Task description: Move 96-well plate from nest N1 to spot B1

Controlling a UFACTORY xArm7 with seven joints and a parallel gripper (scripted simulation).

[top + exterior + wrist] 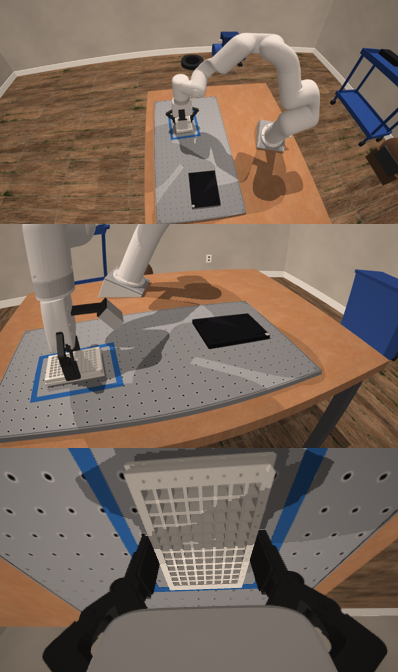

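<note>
My hand is 10 mm above the white 96-well plate. Round my hand: black plate nest (360 mm to the left, 120 mm behind, 20 mm below).
</note>
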